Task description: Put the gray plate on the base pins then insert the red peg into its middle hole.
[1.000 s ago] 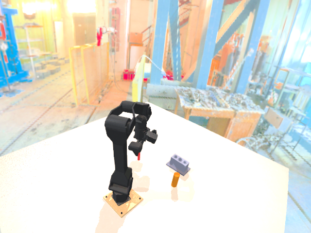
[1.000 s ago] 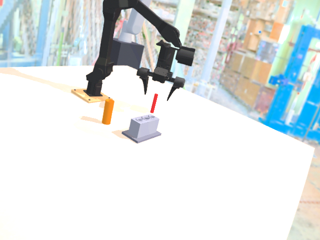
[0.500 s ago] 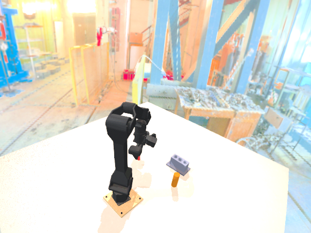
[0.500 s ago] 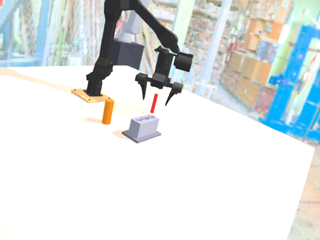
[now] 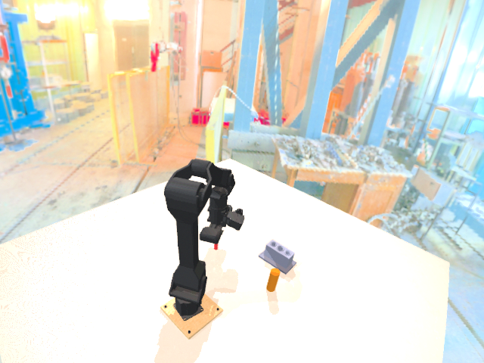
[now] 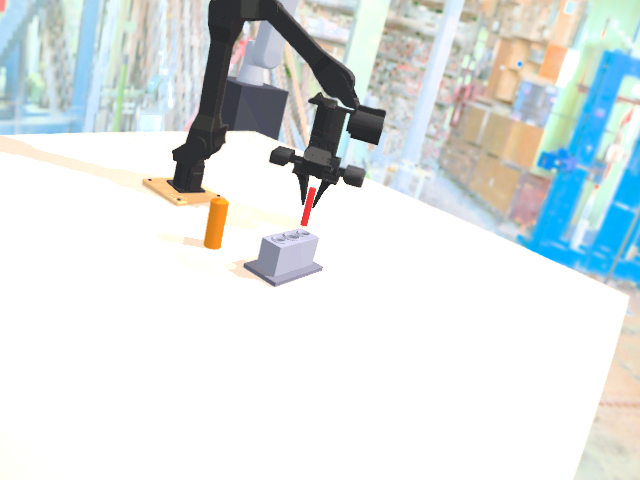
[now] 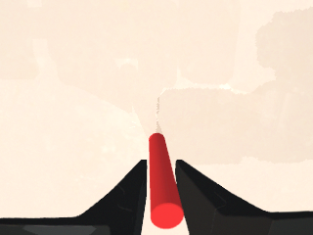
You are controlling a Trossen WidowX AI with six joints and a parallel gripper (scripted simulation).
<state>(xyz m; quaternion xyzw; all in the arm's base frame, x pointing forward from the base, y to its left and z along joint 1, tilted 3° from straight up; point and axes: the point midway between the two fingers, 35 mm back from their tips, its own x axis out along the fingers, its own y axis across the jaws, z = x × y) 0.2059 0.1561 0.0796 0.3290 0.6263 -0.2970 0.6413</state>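
The gray plate lies 14 cm ahead of my gripper tip and 17 cm to the right of it. Round my gripper tip: red peg: right at my gripper tip; then orange cylinder: 4 cm ahead, 24 cm to the right; then base: 14 cm ahead, 17 cm to the right, 3 cm below.
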